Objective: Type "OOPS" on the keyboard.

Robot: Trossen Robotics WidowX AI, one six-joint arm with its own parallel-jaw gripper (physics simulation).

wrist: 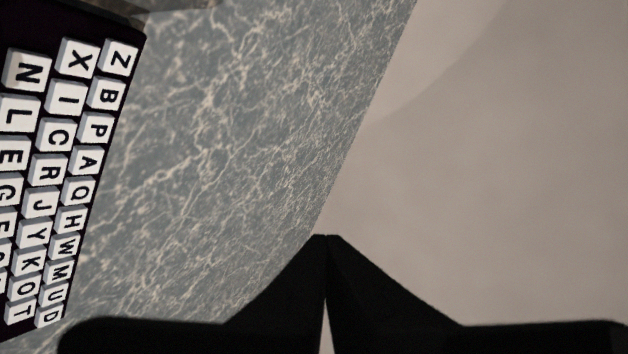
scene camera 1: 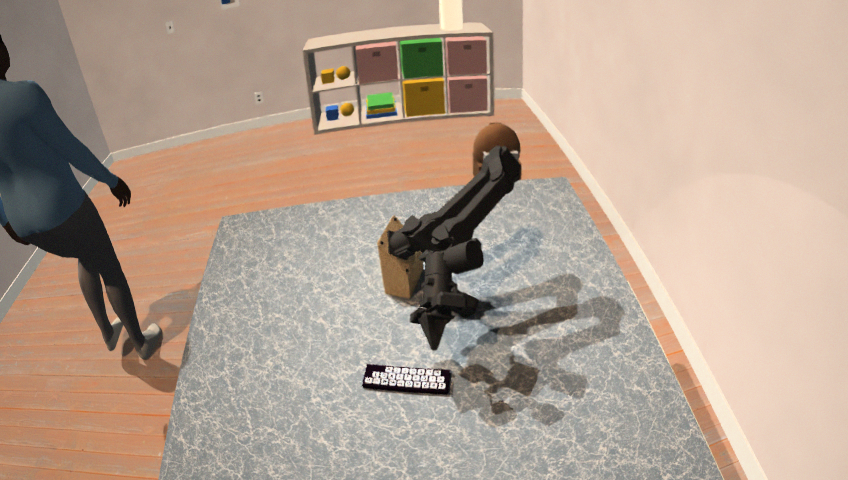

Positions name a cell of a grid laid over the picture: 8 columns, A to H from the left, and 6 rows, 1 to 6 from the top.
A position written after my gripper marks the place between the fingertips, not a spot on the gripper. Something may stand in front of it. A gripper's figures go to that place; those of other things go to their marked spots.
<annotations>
My gripper (wrist: E5): 11 cm from the lens. A key (wrist: B3): 20 cm from the lens.
</annotations>
